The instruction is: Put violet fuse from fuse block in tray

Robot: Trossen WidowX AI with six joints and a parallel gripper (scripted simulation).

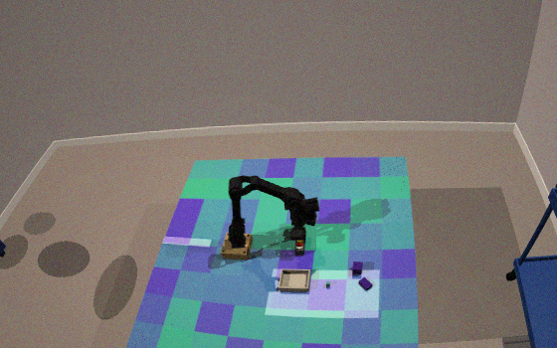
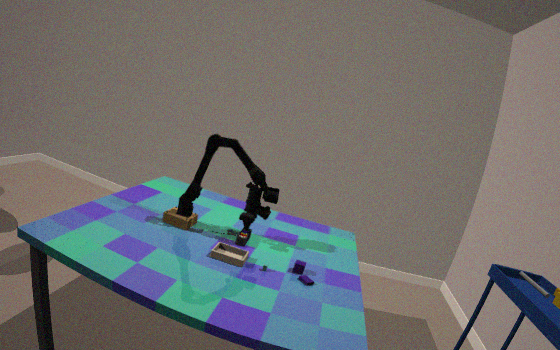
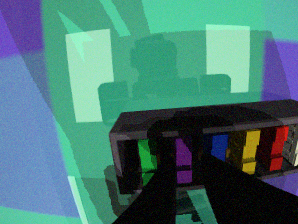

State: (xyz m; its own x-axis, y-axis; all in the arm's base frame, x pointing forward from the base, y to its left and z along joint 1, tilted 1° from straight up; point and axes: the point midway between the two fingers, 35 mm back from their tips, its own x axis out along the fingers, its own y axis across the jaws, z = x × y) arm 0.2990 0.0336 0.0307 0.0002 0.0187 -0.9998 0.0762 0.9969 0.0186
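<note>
Right now my gripper tip is 2 cm above the violet fuse.
</note>
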